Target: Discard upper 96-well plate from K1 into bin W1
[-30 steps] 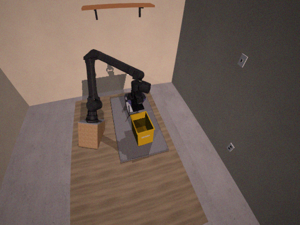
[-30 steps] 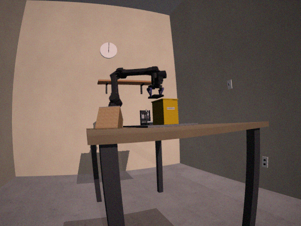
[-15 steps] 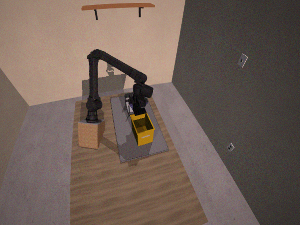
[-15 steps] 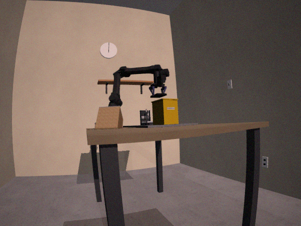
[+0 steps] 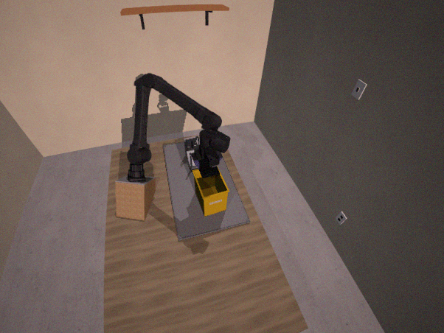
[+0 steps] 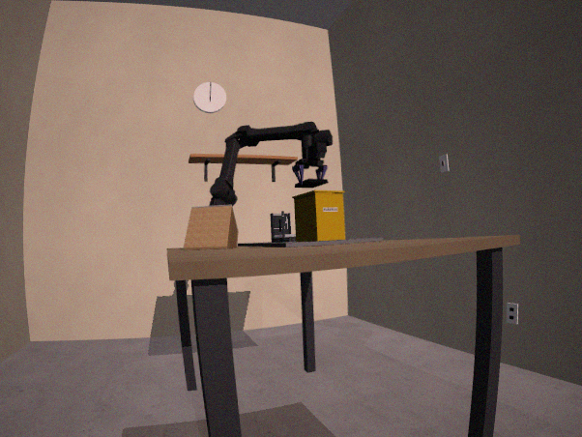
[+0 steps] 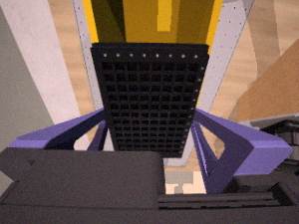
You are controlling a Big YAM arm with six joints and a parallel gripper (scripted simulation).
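My hand is 5 cm to the left of the yellow plastics bin W1 and 14 cm above it. Round my hand: black 96-well plate right at my hand.
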